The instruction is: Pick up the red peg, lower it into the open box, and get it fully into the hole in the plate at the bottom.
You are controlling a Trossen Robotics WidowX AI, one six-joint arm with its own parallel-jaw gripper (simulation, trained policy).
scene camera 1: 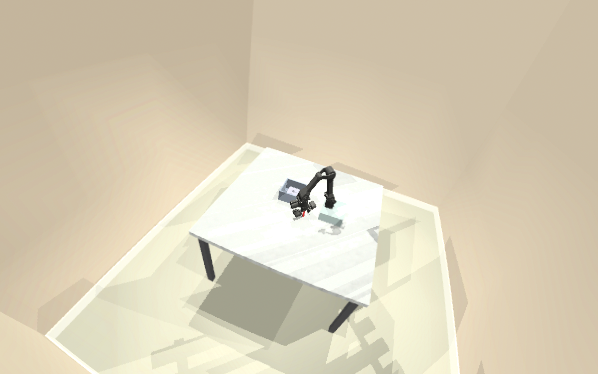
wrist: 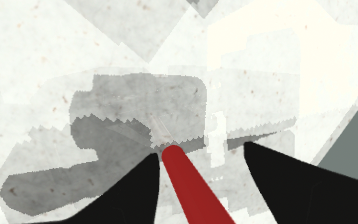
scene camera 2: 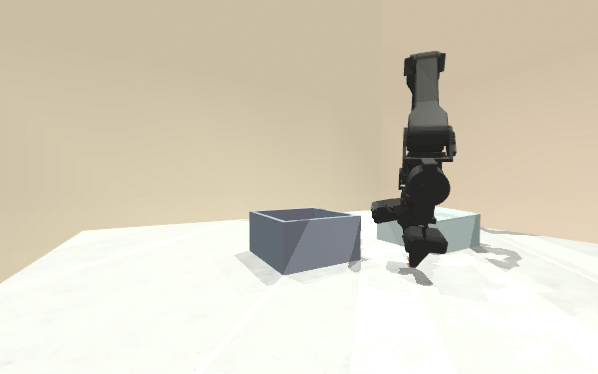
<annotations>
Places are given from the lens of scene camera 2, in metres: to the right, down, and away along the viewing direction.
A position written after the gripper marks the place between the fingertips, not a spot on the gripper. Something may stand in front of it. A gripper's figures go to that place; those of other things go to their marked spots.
gripper point(scene camera 2: 410, 259): 0.23, 0.15, 0.52
grey box point(scene camera 2: 295, 240): -0.01, 0.10, 0.47
</annotations>
